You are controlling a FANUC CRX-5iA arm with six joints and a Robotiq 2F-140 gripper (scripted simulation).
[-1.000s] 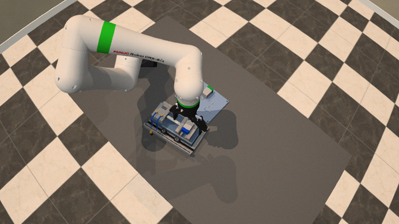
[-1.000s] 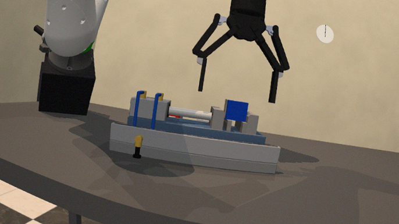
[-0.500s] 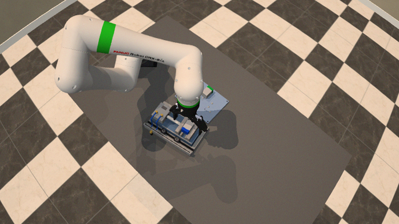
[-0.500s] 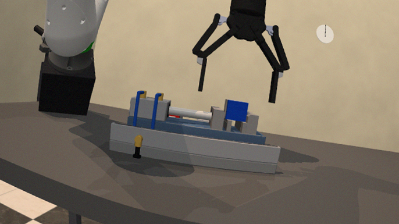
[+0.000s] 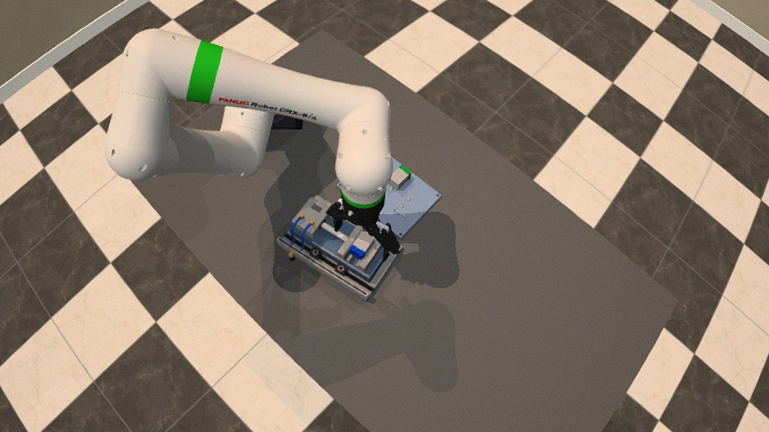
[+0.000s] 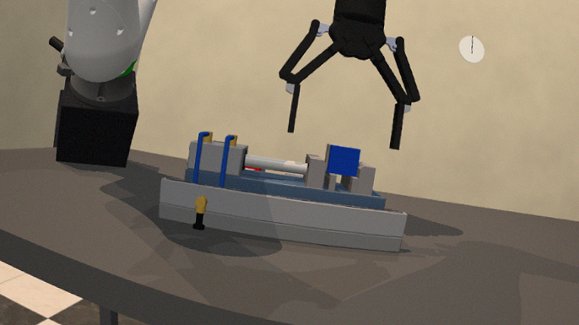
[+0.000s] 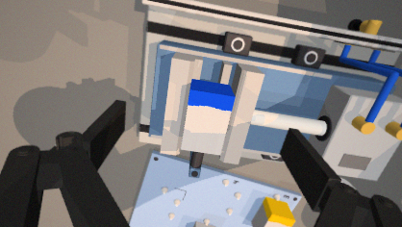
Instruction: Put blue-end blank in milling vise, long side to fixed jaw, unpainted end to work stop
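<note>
The blue-ended blank is 30 mm below my hand. The rest, counted from my hand: fixed jaw 30 mm ahead, 10 mm to the left, 60 mm below; then moving jaw 30 mm behind, 10 mm to the right, 60 mm below; then work stop 10 mm behind, 50 mm to the left, 40 mm below.
</note>
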